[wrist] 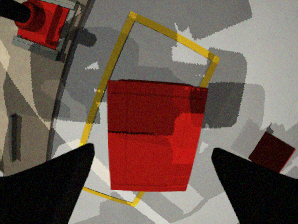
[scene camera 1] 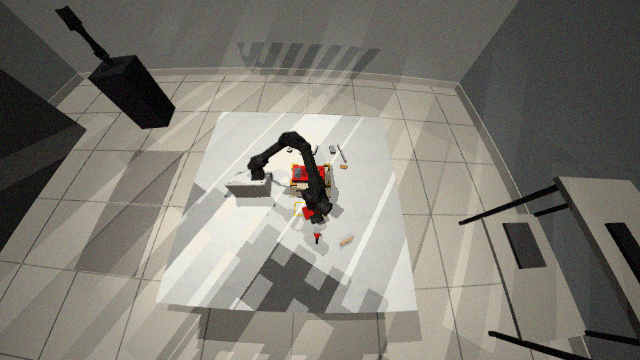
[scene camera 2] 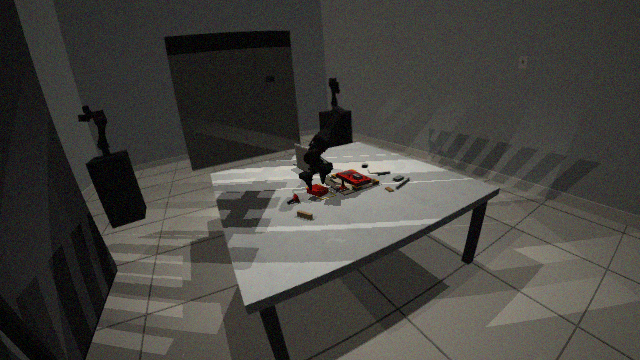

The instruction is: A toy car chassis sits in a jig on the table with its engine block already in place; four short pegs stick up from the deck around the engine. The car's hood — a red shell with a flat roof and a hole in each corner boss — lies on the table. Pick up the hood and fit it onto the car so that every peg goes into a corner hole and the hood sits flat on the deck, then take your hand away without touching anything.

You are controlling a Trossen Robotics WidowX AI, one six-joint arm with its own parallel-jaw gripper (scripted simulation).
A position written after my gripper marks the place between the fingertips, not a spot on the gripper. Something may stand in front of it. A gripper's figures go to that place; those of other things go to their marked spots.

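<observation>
My gripper (wrist: 155, 152) is 0.1 m from the lens. A red hood (wrist: 154, 127) is 0.1 m from the lens.
</observation>
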